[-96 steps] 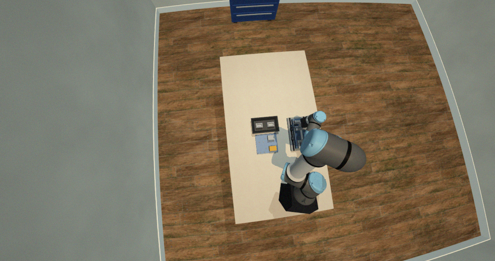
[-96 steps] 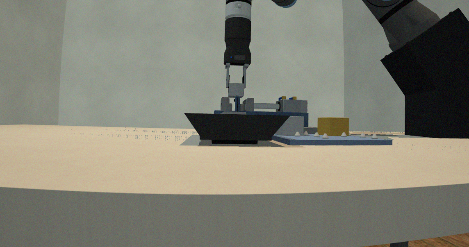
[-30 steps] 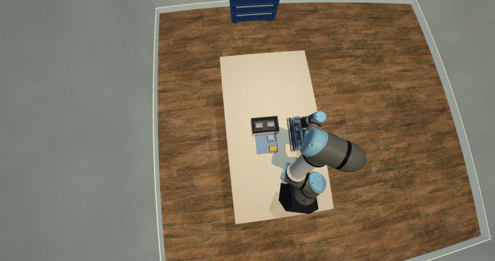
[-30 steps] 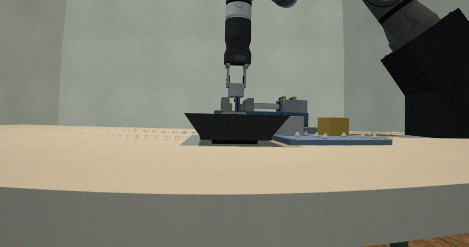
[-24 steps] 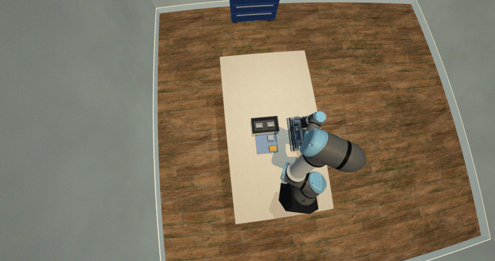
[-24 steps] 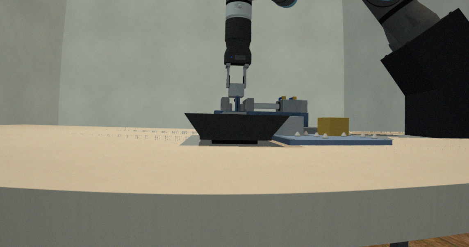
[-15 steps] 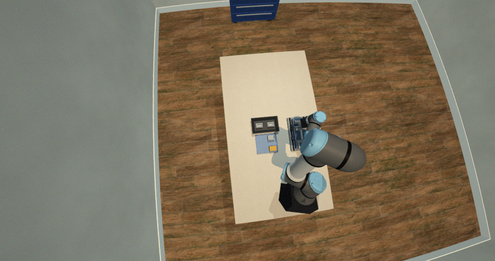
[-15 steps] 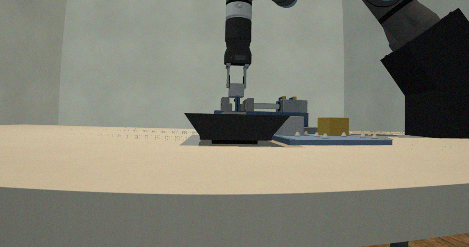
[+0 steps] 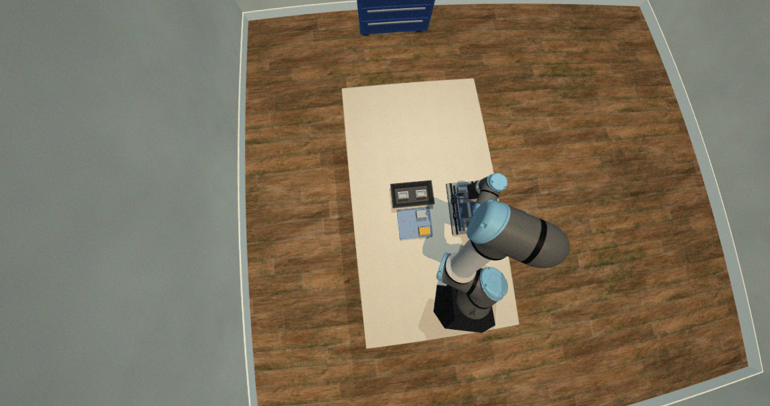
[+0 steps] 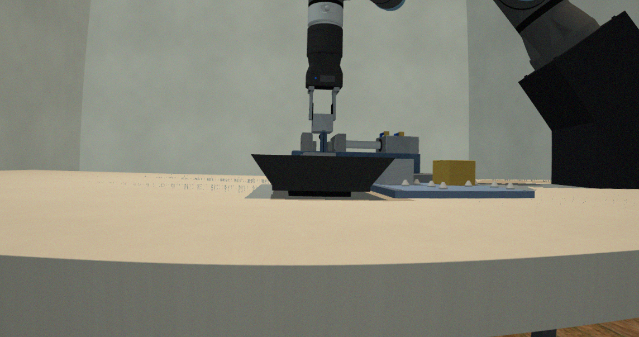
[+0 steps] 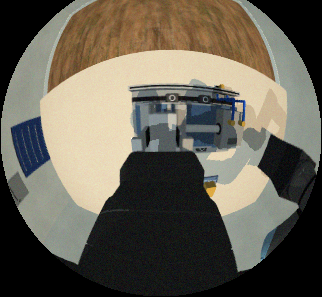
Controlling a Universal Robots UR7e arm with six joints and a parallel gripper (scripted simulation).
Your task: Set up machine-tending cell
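The vise is 70 mm behind my hand, 20 mm to the left of it and 110 mm below it. From my hand the other things lie so: hose end block (160 mm behind, 30 mm to the left, 70 mm below); brass blank (130 mm behind, 280 mm to the left, 120 mm below).
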